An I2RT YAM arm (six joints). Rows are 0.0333 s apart.
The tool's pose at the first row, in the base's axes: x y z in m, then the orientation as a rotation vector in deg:
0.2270 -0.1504 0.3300 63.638 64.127 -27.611
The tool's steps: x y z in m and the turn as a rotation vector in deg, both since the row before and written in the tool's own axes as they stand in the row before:
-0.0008 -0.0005 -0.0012 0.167 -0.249 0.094
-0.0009 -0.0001 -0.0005 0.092 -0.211 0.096
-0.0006 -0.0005 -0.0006 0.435 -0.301 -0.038
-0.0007 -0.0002 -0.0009 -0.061 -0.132 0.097
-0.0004 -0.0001 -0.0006 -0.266 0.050 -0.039
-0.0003 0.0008 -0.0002 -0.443 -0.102 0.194
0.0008 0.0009 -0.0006 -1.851 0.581 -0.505
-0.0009 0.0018 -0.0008 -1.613 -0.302 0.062
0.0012 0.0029 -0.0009 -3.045 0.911 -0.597
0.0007 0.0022 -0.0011 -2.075 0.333 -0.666
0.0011 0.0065 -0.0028 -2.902 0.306 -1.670
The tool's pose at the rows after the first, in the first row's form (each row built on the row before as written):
0.2257 -0.1497 0.3305 63.744 63.831 -27.765
0.2250 -0.1495 0.3312 63.799 63.577 -27.853
0.2241 -0.1493 0.3315 64.053 63.278 -28.298
0.2232 -0.1487 0.3320 64.002 63.113 -28.253
0.2227 -0.1483 0.3323 63.768 63.217 -28.099
0.2231 -0.1478 0.3329 63.443 63.072 -27.733
0.2239 -0.1467 0.3326 61.770 64.124 -26.729
0.2245 -0.1454 0.3342 60.294 64.024 -25.857
0.2267 -0.1430 0.3344 57.615 65.524 -24.063
0.2280 -0.1408 0.3347 55.552 66.403 -23.177
0.2314 -0.1347 0.3363 52.203 67.836 -22.593

